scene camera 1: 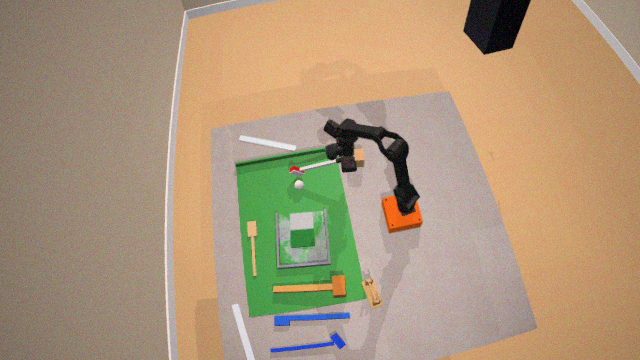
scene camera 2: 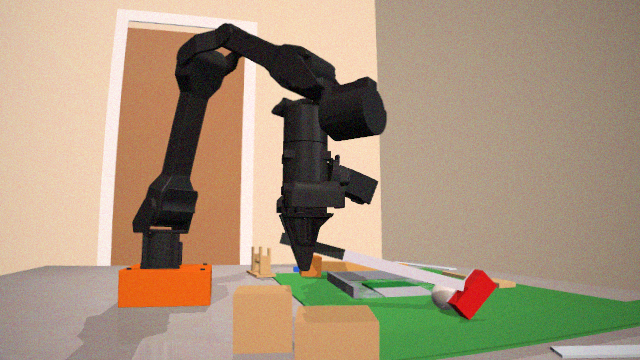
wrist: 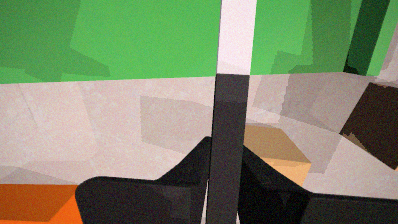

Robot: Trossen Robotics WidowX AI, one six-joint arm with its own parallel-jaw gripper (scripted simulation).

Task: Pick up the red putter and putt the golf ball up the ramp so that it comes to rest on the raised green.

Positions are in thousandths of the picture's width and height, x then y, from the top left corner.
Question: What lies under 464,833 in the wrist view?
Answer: The gripper.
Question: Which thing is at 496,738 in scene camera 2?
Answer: A wooden mallet.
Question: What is the gripper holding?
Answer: A red putter.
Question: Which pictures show the wooden mallet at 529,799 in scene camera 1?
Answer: Scene camera 1 and scene camera 2 only.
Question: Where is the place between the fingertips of the gripper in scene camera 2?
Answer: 476,751
